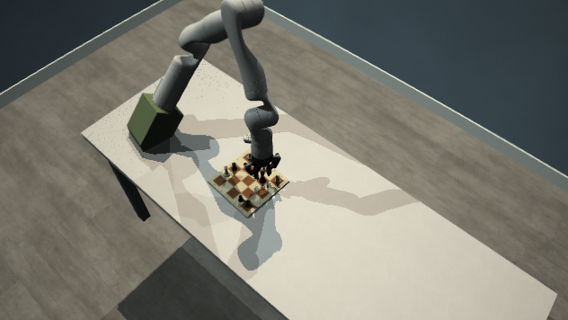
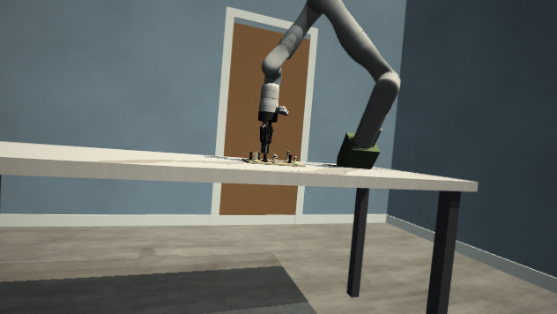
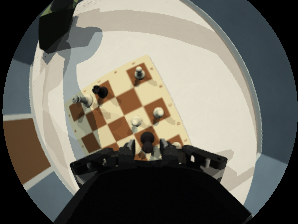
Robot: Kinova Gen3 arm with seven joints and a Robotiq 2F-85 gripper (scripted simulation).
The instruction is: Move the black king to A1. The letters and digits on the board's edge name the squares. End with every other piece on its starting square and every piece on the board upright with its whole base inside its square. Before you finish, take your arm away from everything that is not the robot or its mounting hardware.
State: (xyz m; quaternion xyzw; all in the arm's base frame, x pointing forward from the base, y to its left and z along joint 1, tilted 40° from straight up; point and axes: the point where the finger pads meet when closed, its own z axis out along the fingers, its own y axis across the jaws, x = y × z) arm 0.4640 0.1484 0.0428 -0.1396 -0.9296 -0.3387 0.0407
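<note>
Now: the black king 2 cm below my hand. From my hand the other things lie so: chessboard (3 cm behind, 4 cm to the right, 5 cm below).
</note>
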